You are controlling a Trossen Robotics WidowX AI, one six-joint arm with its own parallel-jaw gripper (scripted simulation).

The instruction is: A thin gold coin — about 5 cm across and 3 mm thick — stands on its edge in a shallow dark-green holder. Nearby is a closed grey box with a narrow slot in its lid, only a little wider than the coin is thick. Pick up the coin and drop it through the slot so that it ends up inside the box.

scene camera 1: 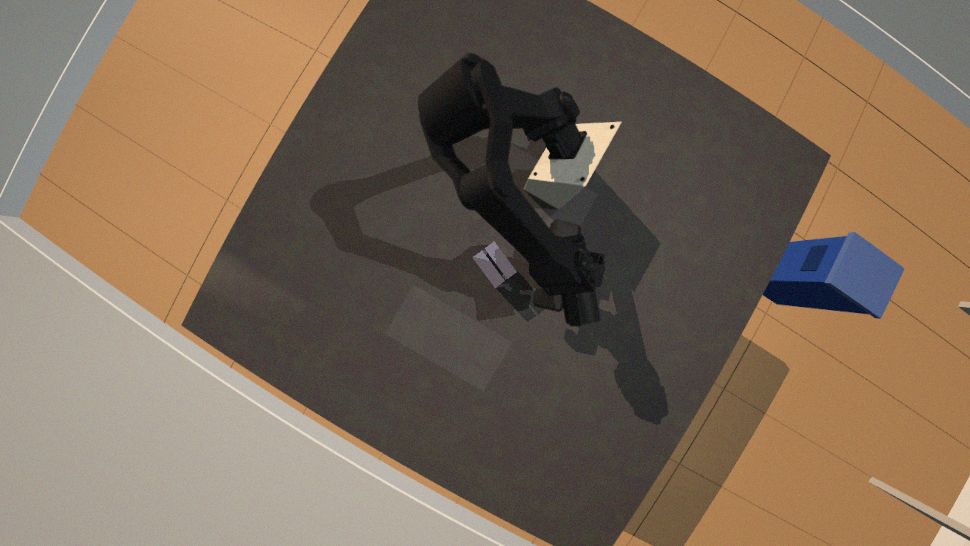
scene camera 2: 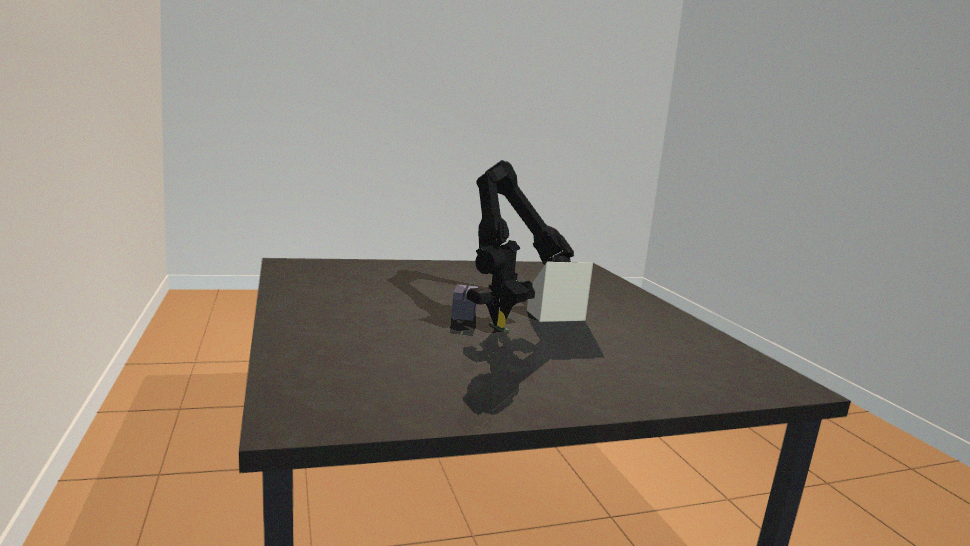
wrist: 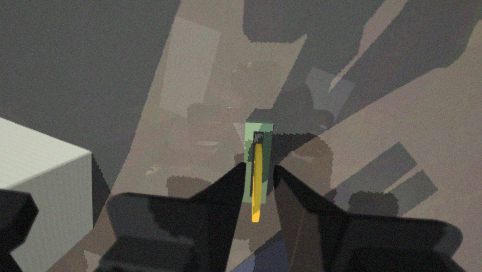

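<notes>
There is my gripper (scene camera 2: 498,324), which I can see here. The same gripper of mine is also visible to me in the wrist view (wrist: 259,169).
</notes>
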